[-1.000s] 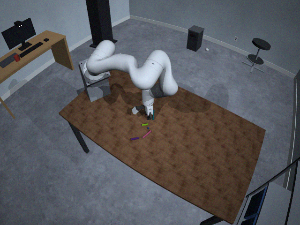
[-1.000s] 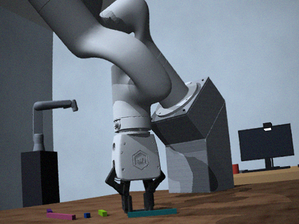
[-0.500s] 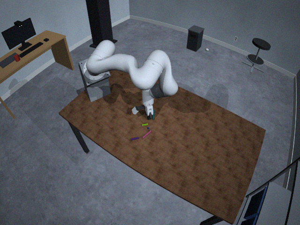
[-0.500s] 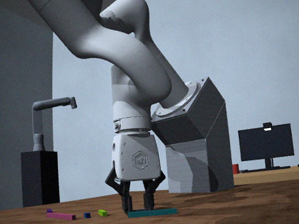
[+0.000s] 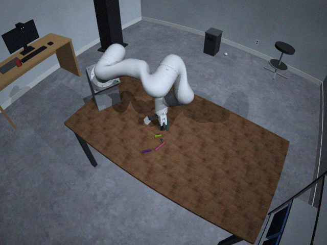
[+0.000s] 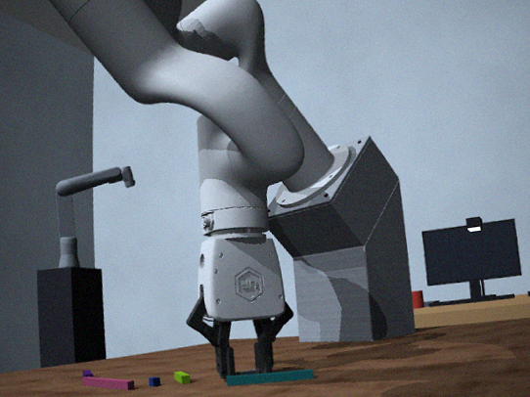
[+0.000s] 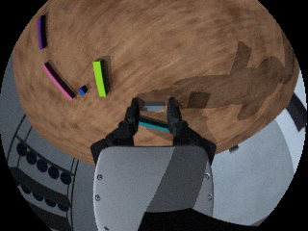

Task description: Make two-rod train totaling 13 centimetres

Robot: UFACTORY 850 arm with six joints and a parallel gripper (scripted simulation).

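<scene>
Right now my hand is 2 cm above the grey rod. Also, from my hand: blue rod 10 cm to the right, 6 cm ahead, 2 cm below; then turquoise rod 4 cm to the left, 3 cm ahead, 2 cm below; then lime rod 8 cm to the right, 2 cm below, 2 cm ahead.
</scene>
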